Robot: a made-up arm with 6 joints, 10 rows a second.
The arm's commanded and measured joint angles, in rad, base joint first. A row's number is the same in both.
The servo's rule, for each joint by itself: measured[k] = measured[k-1] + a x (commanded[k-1-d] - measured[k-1]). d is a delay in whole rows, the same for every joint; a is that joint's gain. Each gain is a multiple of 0.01, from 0.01 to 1. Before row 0 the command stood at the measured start. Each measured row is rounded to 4 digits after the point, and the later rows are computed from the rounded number. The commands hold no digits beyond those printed.
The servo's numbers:
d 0
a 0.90 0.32 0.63 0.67 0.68 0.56
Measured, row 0:
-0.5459 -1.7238 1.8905 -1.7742 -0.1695 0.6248
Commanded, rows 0 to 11:
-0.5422 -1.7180 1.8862 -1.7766 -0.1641 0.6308
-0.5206 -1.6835 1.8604 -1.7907 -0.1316 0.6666
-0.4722 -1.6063 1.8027 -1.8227 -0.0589 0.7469
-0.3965 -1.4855 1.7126 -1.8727 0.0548 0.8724
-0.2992 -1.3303 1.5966 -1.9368 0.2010 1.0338
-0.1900 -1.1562 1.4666 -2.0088 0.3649 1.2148
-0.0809 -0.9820 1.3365 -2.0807 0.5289 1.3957
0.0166 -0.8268 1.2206 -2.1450 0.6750 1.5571
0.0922 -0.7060 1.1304 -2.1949 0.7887 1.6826
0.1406 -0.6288 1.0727 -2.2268 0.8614 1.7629
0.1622 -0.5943 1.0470 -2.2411 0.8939 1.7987
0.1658 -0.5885 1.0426 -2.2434 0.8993 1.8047
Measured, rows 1 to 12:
-0.5426 -1.7219 1.8878 -1.7758 -0.1658 0.6282
-0.5228 -1.7096 1.8705 -1.7858 -0.1425 0.6497
-0.4773 -1.6765 1.8278 -1.8105 -0.0857 0.7041
-0.4046 -1.6154 1.7552 -1.8522 0.0098 0.7983
-0.3097 -1.5242 1.6553 -1.9089 0.1398 0.9302
-0.2020 -1.4064 1.5364 -1.9758 0.2929 1.0896
-0.0930 -1.2706 1.4105 -2.0461 0.4534 1.2610
0.0056 -1.1286 1.2909 -2.1124 0.6041 1.4268
0.0835 -0.9934 1.1898 -2.1677 0.7296 1.5700
0.1349 -0.8767 1.1160 -2.2073 0.8192 1.6780
0.1595 -0.7863 1.0725 -2.2299 0.8700 1.7456
0.1652 -0.7230 1.0537 -2.2389 0.8899 1.7787

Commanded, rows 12 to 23:
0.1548 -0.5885 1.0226 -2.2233 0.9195 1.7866
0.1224 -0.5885 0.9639 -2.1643 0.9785 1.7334
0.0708 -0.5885 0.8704 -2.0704 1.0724 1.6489
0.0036 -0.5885 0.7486 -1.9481 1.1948 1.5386
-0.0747 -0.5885 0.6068 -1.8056 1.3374 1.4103
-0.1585 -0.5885 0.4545 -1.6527 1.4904 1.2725
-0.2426 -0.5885 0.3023 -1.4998 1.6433 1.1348
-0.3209 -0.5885 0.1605 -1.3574 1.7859 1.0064
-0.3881 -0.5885 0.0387 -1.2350 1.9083 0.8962
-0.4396 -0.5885 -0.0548 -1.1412 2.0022 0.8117
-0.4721 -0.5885 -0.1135 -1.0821 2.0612 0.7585
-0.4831 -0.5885 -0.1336 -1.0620 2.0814 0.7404
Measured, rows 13 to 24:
0.1558 -0.6800 1.0341 -2.2284 0.9100 1.7831
0.1257 -0.6507 0.9899 -2.1855 0.9566 1.7553
0.0763 -0.6308 0.9146 -2.1084 1.0353 1.6957
0.0109 -0.6173 0.8100 -2.0010 1.1438 1.6077
-0.0661 -0.6081 0.6820 -1.8701 1.2754 1.4972
-0.1493 -0.6018 0.5387 -1.7244 1.4216 1.3714
-0.2333 -0.5975 0.3898 -1.5739 1.5724 1.2389
-0.3121 -0.5946 0.2453 -1.4288 1.7176 1.1087
-0.3805 -0.5926 0.1151 -1.2990 1.8473 0.9897
-0.4337 -0.5913 0.0081 -1.1933 1.9526 0.8900
-0.4683 -0.5904 -0.0685 -1.1188 2.0264 0.8164
-0.4816 -0.5898 -0.1095 -1.0807 2.0638 0.7738

